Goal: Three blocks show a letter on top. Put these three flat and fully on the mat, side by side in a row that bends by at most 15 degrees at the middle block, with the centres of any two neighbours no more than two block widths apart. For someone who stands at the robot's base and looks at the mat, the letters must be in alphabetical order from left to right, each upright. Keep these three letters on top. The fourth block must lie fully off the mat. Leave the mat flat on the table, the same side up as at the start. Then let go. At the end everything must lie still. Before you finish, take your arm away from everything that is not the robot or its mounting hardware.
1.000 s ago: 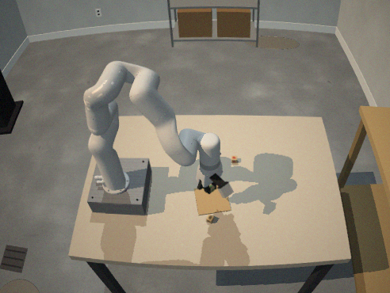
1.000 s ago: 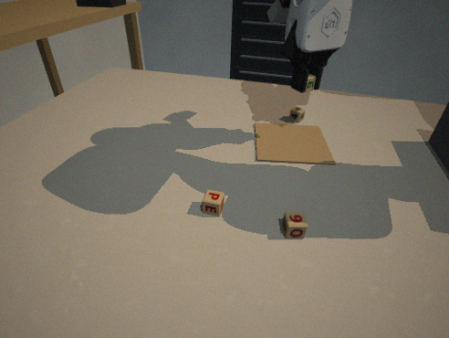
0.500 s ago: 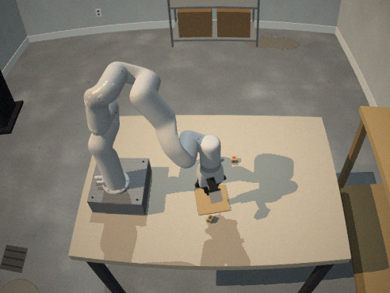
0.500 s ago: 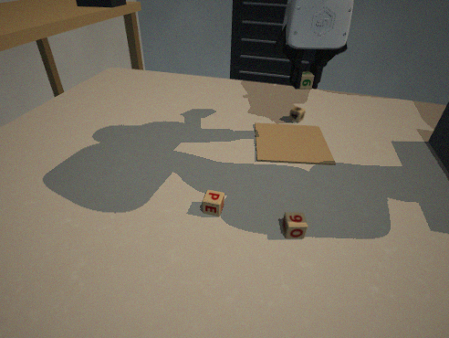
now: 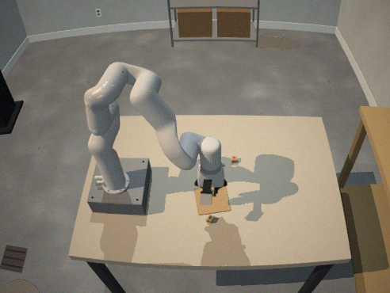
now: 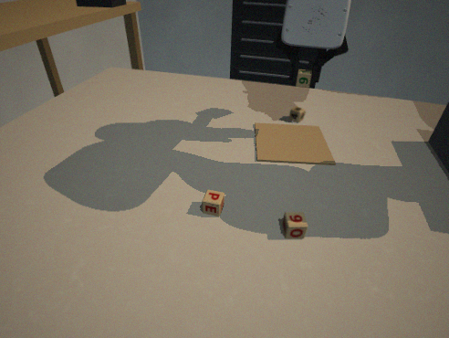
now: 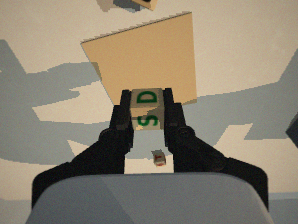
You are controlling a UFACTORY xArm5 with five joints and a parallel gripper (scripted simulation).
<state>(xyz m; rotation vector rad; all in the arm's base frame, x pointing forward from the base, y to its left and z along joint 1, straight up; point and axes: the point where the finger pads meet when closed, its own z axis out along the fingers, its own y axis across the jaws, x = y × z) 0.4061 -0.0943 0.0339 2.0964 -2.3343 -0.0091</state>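
Now: the tan mat 10 mm ahead of my hand, 40 mm to the left of it and 120 mm below it. Round my hand: green-marked block: 10 mm below; then red-marked block: 10 mm ahead, 270 mm to the left, 110 mm below.
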